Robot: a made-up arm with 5 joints.
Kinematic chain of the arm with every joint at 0, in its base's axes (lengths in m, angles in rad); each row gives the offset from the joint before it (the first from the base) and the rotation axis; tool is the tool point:
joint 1: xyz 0 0 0.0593 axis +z
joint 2: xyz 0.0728 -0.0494 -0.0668 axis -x
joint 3: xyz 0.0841 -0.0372 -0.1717 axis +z
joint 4: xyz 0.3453 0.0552 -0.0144 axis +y
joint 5: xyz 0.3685 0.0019 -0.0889 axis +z
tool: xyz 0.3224 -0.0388 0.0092
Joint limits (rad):
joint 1: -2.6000..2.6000
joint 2: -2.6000..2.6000
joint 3: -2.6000..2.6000
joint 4: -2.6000..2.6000
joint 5: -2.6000..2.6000
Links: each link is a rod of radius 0.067 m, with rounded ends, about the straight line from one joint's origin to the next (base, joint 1, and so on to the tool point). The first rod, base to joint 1, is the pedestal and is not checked.
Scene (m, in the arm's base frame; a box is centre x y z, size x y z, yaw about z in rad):
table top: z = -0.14
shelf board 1: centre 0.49 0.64 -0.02 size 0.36 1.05 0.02 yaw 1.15
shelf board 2: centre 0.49 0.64 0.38 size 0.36 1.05 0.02 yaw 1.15
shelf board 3: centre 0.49 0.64 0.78 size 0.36 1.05 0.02 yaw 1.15
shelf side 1: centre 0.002 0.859 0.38 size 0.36 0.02 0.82 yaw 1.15
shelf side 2: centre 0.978 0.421 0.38 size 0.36 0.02 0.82 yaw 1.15
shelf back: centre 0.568 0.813 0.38 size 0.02 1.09 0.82 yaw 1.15
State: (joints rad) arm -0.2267 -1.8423 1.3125 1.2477 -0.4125
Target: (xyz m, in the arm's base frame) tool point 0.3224 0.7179 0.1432
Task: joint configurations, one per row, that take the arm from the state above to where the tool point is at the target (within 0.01 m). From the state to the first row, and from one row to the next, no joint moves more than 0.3 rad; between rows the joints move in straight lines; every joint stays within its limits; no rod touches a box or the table.
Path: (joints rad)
1: -0.4688 -1.9570 1.2817 1.4374 -0.4034
2: -0.7110 -2.0716 1.2509 1.6271 -0.3944
3: -0.9531 -2.1863 1.2201 1.8168 -0.3853
4: -0.8059 -2.2355 0.9742 2.0778 -0.3630
5: -0.6587 -2.2848 0.7282 2.3389 -0.3406
6: -0.5115 -2.3340 0.4823 2.6000 -0.3183
7: -0.3559 -2.1237 0.7690 2.3385 -0.3532
8: -0.2004 -1.9135 1.0557 2.0769 -0.3882
9: -0.0448 -1.7032 1.3423 1.8154 -0.4232

